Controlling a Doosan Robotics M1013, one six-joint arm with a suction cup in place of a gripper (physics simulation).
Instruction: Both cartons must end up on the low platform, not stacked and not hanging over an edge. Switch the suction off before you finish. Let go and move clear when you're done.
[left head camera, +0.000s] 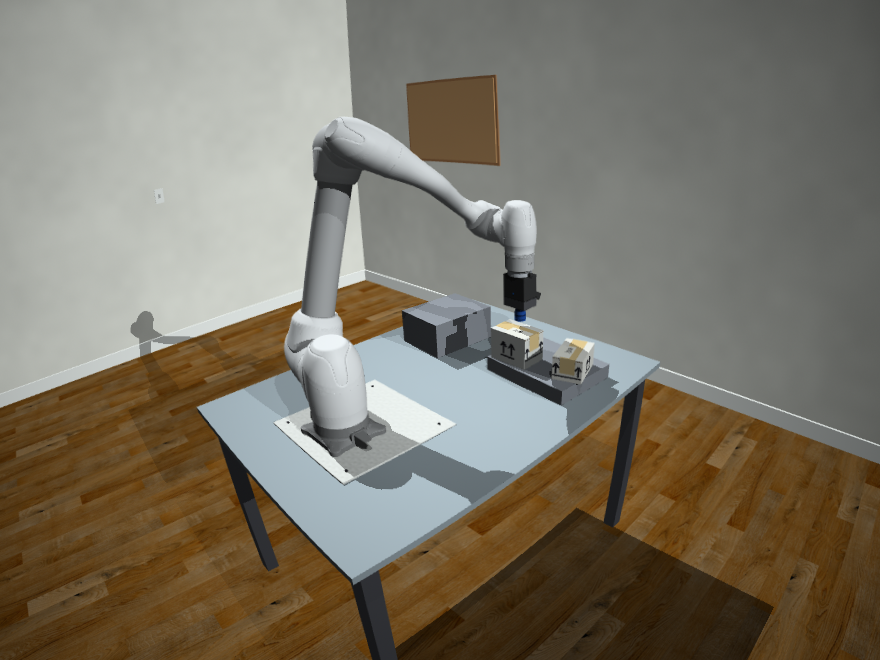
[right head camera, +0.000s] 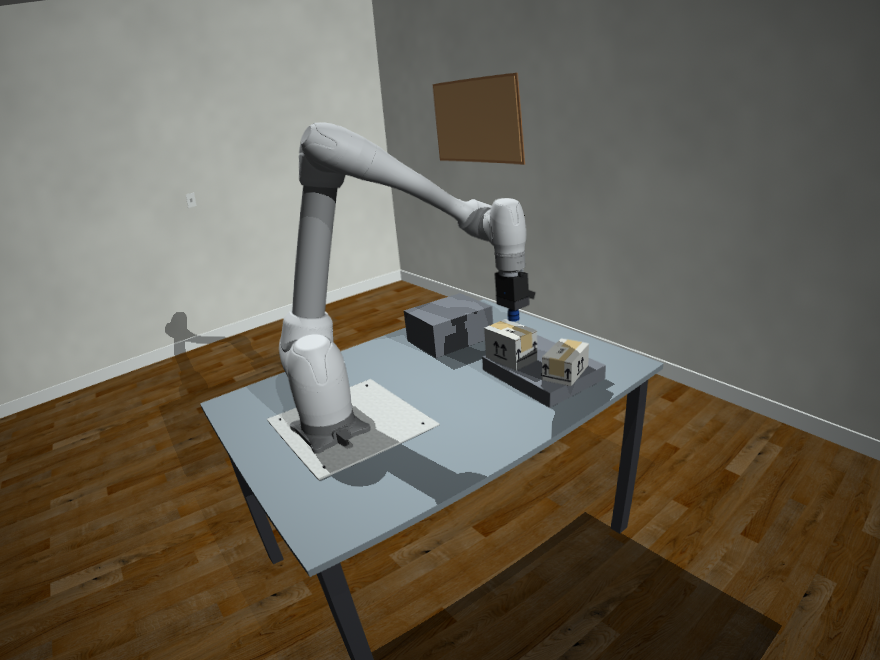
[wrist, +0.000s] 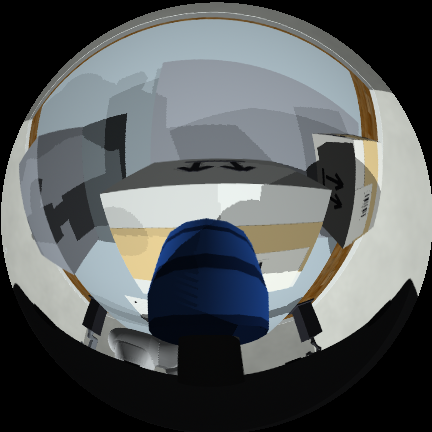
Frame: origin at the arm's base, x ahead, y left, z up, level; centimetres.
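Seen in the pictures: hand, tool point: (left head camera: 520, 319) (right head camera: 513, 319) (wrist: 206, 258); arm's base, link origin: (left head camera: 342, 431) (right head camera: 329, 428).
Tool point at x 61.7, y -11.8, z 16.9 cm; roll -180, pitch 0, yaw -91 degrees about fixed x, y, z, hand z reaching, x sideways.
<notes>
Pixels of each thing's top centre, then the offset from my tool point to it.
- low platform, top centre: (wrist: 285, 156) (right head camera: 543, 361) (left head camera: 548, 360) dz -12.5, dx +3.0, dy -9.5 cm
- white carton with tan tape, top centre: (wrist: 220, 259) (right head camera: 510, 328) (left head camera: 517, 328) dz -2.2, dx -2.4, dy -0.7 cm
- second carton, top centre: (wrist: 369, 194) (right head camera: 566, 349) (left head camera: 574, 349) dz -4.9, dx +1.8, dy -20.0 cm
- larger grey block with a dark opening, top centre: (wrist: 32, 213) (right head camera: 447, 308) (left head camera: 446, 308) dz -5.3, dx +0.9, dy +34.7 cm
The low platform (left head camera: 526, 378) (right head camera: 515, 381) (wrist: 215, 85) is a grey slab on the table. One white carton with tan tape (left head camera: 510, 348) (right head camera: 501, 345) (wrist: 132, 250) sits upright on its left part. The second carton (left head camera: 572, 360) (right head camera: 565, 362) (wrist: 364, 200) stands turned at its right end, apart from the first. Its near lower corner seems to reach slightly past the platform's edge. My blue suction cup (left head camera: 520, 316) (right head camera: 513, 315) (wrist: 207, 275) hangs close above the left carton's top, with a small gap, holding nothing. It hides part of that top in the wrist view.
A larger grey block with a dark opening (left head camera: 419, 333) (right head camera: 420, 333) stands left of the platform. The white base plate (left head camera: 419, 419) (right head camera: 401, 419) lies under the arm's base. The right carton stands near the cup's right side in the wrist view.
</notes>
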